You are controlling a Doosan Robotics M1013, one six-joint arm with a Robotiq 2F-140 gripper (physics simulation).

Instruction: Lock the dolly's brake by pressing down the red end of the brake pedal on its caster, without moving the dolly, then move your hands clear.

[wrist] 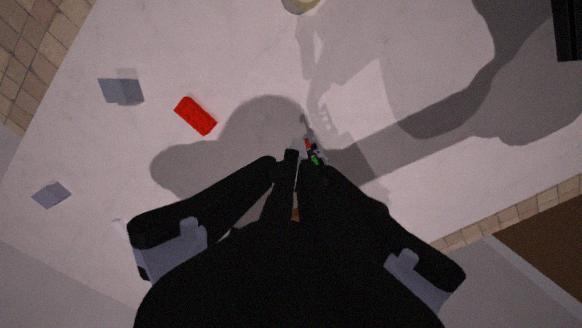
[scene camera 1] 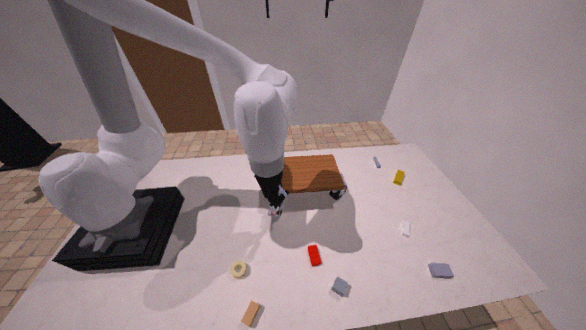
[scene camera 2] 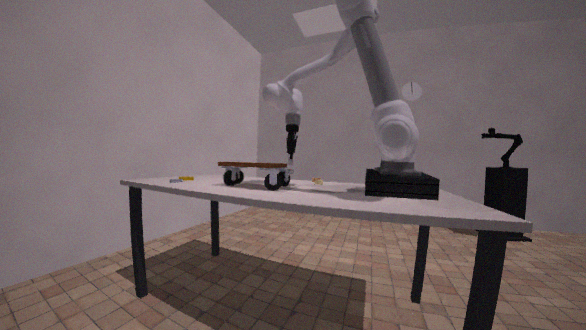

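Where they show: gripper, fingertip midpoint: (wrist: 296, 149) (scene camera 1: 275, 210) (scene camera 2: 290, 165); arm's base at its link origin: (scene camera 1: 121, 220) (scene camera 2: 396, 172).
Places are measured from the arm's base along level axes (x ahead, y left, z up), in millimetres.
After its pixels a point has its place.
Note:
The dolly has a wooden deck (scene camera 1: 312, 172) {y 47, x 746, z 28 mm} (scene camera 2: 250, 164) {y 170, x 679, z 20 mm} (wrist: 295, 215) {y -25, x 633, z 25 mm} and stands upright on black-wheeled casters. My gripper (scene camera 1: 274, 212) {y -97, x 559, z 18 mm} (scene camera 2: 290, 161) {y -97, x 559, z 18 mm} (wrist: 296, 149) {y -97, x 559, z 18 mm} is shut and empty, pointing down beside the deck's near left corner, low over the brake caster. In the wrist view, the pedal's red end (wrist: 307, 143) {y -85, x 548, z -7 mm} and green end (wrist: 314, 160) {y -58, x 559, z -9 mm} show right beside the closed fingertips. In scene camera 1, the fingers cover most of the pedal. Whether the fingertips touch the pedal, and how far it is tilted, I cannot tell.
A red brick (scene camera 1: 314, 255) {y -247, x 667, z -78 mm} (wrist: 195, 116) {y -242, x 664, z -78 mm}, a grey-blue block (scene camera 1: 340, 286) {y -361, x 713, z -61 mm} (wrist: 120, 91) {y -347, x 706, z -61 mm}, a cream ring (scene camera 1: 233, 271) {y -236, x 389, z -72 mm} and an orange block (scene camera 1: 250, 314) {y -364, x 435, z -69 mm} lie in front of the dolly. A yellow block (scene camera 1: 398, 177) {y 6, x 1197, z -76 mm} (scene camera 2: 186, 178) {y 25, x 1199, z -84 mm} lies to its right in scene camera 1. The black robot base (scene camera 2: 402, 186) {y 157, x 15, z -49 mm} stands across the table.

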